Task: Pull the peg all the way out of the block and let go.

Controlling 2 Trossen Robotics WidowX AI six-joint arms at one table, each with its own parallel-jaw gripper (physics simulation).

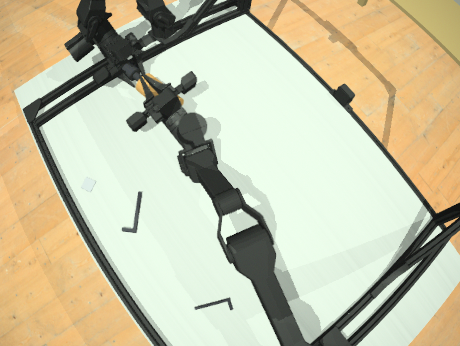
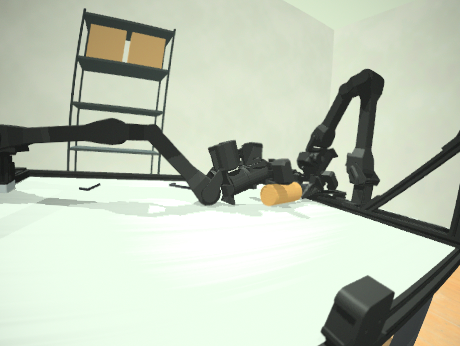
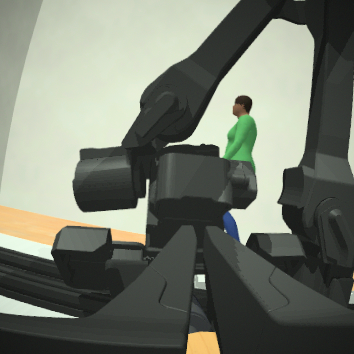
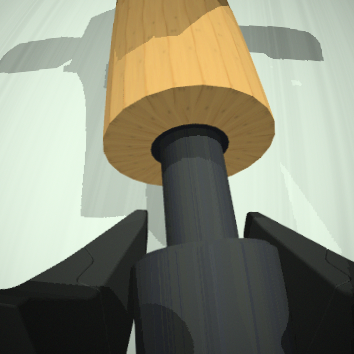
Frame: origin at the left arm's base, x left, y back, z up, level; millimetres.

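Where they show: left gripper, fingertip midpoint: (image 1: 140, 74) (image 3: 197, 237); right gripper, fingertip midpoint: (image 1: 140, 82) (image 2: 296, 197) (image 4: 196, 222); right arm's base, origin of the base link: (image 1: 162, 32) (image 2: 360, 204).
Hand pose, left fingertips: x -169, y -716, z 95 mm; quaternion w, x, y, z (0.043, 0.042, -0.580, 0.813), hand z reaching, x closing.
Each offset is from my left fingertips to the centre of the thing. "*": to the spot under its first point.
The wooden block {dx -27, dy +24, dz -85 mm} (image 1: 156, 81) (image 2: 280, 193) (image 4: 186, 70) is a tan cylinder lying on its side on the white table near the back rail. The dark grey peg {dx -17, dy -49, dz -82 mm} (image 4: 197, 189) sticks out of its end face, with its shaft still in the hole. My right gripper (image 4: 196, 222) (image 1: 130, 71) (image 2: 312, 187) is shut on the peg's thick head. My left gripper (image 3: 197, 237) (image 1: 143, 79) lies low over the top of the block. Its fingers are closed together with nothing between them. A strip of the block (image 3: 198, 342) shows below them.
Two black L-shaped marks {* dx +195, dy +228, dz -106 mm} (image 1: 136, 213) {* dx +192, dy +490, dz -108 mm} (image 1: 215, 303) and a small white square {* dx +248, dy +93, dz -111 mm} (image 1: 88, 184) lie on the table. A black frame rail (image 1: 77, 86) runs behind the block. A shelf rack (image 2: 72, 103) and a person in green (image 3: 242, 137) stand beyond the table.
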